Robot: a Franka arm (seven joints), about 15 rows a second.
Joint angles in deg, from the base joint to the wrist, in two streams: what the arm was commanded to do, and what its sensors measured. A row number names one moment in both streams.
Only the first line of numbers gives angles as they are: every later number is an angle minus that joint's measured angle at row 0.
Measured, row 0:
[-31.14, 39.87, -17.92, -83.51, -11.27, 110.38, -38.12]
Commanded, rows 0 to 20:
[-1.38, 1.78, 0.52, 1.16, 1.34, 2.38, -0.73]
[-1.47, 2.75, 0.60, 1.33, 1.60, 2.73, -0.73]
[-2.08, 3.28, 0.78, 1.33, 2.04, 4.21, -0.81]
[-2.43, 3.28, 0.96, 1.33, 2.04, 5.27, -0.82]
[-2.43, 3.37, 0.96, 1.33, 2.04, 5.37, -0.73]
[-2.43, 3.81, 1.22, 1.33, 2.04, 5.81, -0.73]
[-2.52, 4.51, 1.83, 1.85, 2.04, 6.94, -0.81]
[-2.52, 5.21, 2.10, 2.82, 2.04, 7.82, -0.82]
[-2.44, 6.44, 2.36, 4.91, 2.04, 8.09, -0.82]
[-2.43, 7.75, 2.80, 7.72, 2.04, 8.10, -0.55]
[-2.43, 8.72, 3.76, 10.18, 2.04, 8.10, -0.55]
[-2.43, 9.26, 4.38, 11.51, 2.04, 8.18, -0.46]
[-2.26, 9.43, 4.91, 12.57, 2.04, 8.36, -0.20]
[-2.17, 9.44, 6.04, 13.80, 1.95, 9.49, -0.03]
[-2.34, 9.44, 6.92, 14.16, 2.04, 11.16, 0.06]
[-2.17, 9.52, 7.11, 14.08, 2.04, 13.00, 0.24]
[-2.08, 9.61, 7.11, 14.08, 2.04, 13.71, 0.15]
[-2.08, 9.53, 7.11, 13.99, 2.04, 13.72, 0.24]
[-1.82, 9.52, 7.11, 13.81, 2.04, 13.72, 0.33]
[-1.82, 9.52, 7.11, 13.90, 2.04, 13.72, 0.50]
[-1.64, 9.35, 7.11, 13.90, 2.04, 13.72, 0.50]
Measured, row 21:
[-1.49, 8.23, 6.91, 11.95, 0.95, 13.47, 0.13]
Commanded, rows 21 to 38:
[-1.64, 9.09, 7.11, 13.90, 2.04, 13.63, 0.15]
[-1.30, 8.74, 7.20, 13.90, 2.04, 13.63, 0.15]
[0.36, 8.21, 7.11, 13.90, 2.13, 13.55, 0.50]
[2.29, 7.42, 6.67, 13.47, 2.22, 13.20, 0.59]
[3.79, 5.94, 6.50, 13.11, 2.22, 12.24, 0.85]
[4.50, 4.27, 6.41, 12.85, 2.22, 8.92, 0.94]
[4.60, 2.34, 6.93, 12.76, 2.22, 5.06, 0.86]
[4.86, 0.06, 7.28, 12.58, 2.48, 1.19, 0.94]
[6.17, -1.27, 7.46, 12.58, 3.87, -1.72, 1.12]
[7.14, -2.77, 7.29, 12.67, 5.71, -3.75, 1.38]
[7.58, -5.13, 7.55, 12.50, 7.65, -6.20, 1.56]
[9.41, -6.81, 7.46, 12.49, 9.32, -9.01, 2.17]
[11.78, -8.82, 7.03, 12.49, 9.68, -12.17, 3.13]
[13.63, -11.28, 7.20, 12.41, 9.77, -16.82, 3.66]
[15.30, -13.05, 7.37, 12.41, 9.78, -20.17, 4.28]
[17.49, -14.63, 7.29, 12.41, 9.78, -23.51, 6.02]
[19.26, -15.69, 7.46, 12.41, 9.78, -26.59, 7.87]
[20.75, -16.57, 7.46, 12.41, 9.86, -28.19, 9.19]
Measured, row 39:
[17.92, -13.56, 7.75, 14.42, 8.98, -24.94, 5.91]
